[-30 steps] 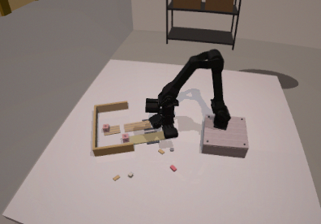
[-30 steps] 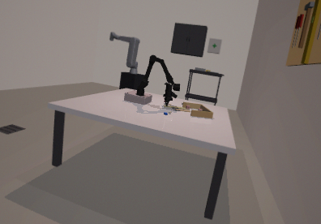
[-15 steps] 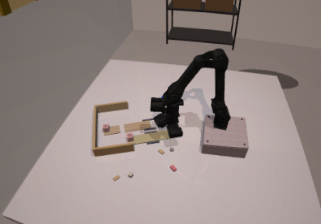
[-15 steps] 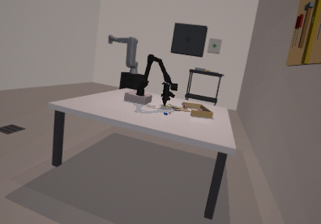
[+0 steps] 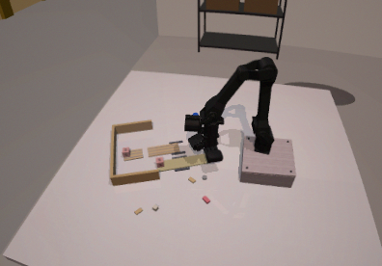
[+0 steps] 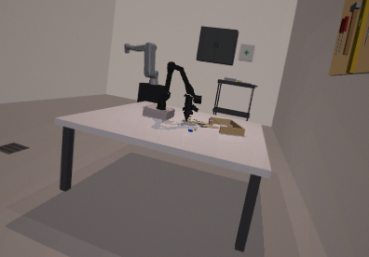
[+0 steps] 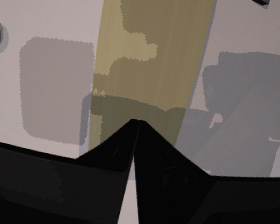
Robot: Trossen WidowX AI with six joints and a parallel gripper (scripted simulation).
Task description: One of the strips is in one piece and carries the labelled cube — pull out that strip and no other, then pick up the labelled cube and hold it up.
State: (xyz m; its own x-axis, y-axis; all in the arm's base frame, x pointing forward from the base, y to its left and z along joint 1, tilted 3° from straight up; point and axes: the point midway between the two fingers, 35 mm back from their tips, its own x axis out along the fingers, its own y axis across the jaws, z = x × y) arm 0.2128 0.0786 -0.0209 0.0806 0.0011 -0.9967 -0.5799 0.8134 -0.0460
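Now: the grey disc 110 mm to the left of my gripper tip and 20 mm behind it. Round my gripper tip: red block (200 mm to the left, 70 mm behind); blue disc (250 mm to the right, 160 mm ahead).
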